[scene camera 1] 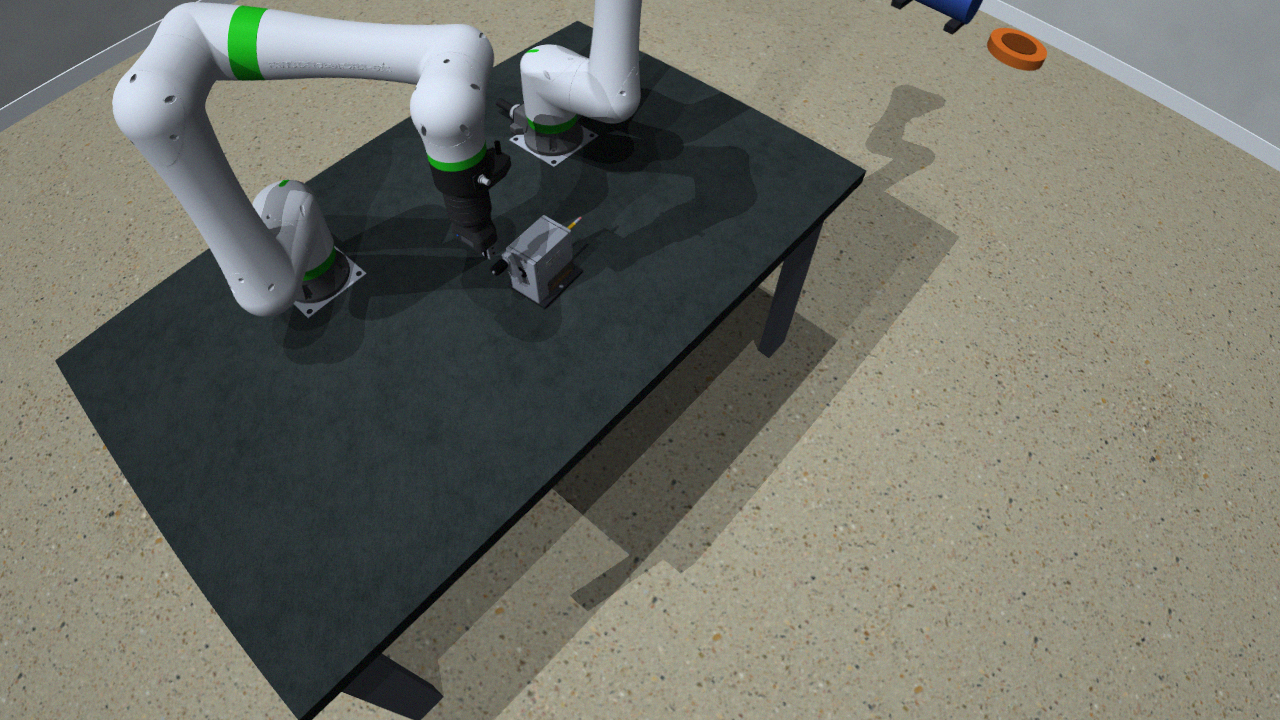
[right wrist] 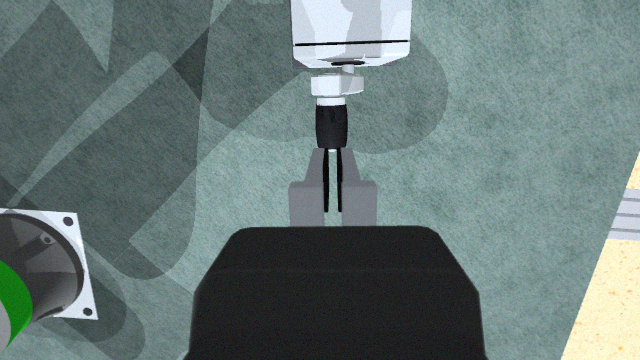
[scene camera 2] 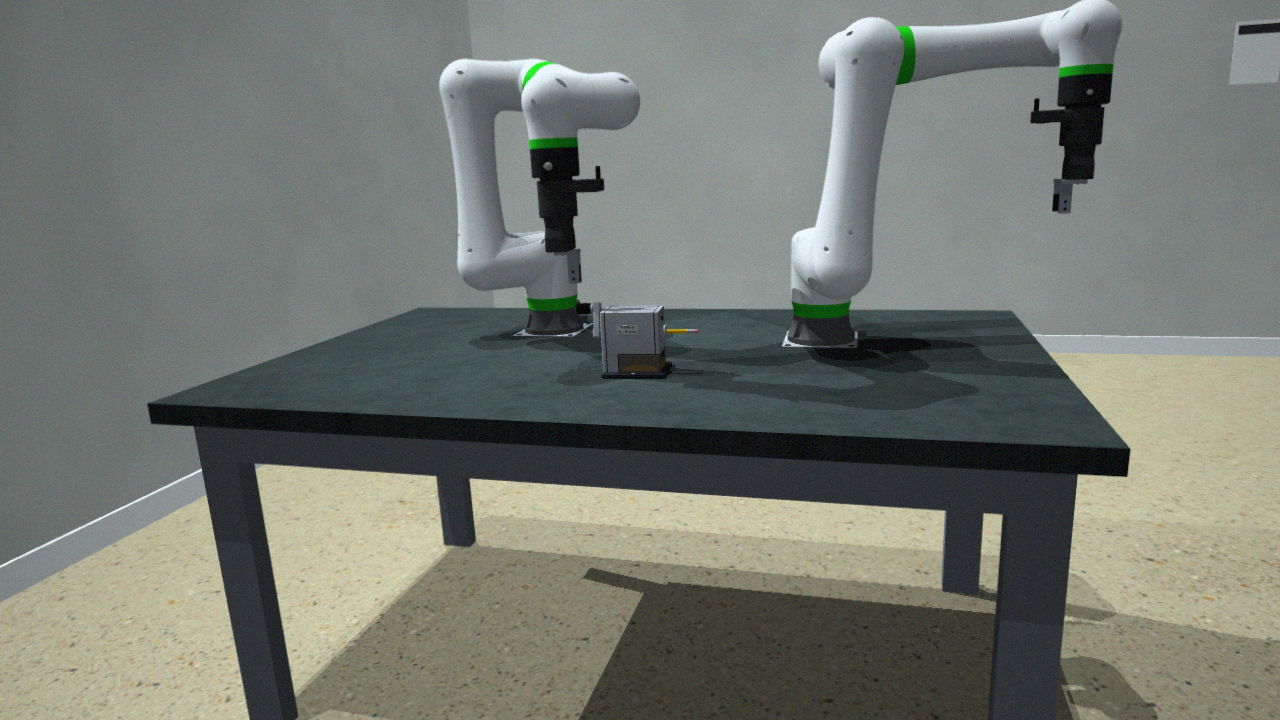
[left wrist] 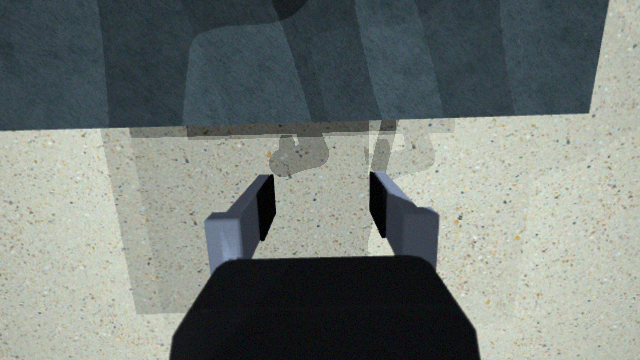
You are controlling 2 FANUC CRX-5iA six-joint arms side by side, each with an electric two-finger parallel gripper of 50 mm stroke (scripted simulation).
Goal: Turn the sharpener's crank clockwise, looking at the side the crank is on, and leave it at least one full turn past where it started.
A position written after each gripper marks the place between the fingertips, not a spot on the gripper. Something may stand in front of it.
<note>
In view: the left gripper (scene camera 2: 1060, 212), the right gripper (scene camera 2: 575, 282) and a grey sharpener (right wrist: 318, 41).
The left gripper is seen too in the left wrist view (left wrist: 322, 192). The right gripper shows as well in the right wrist view (right wrist: 332, 167).
</note>
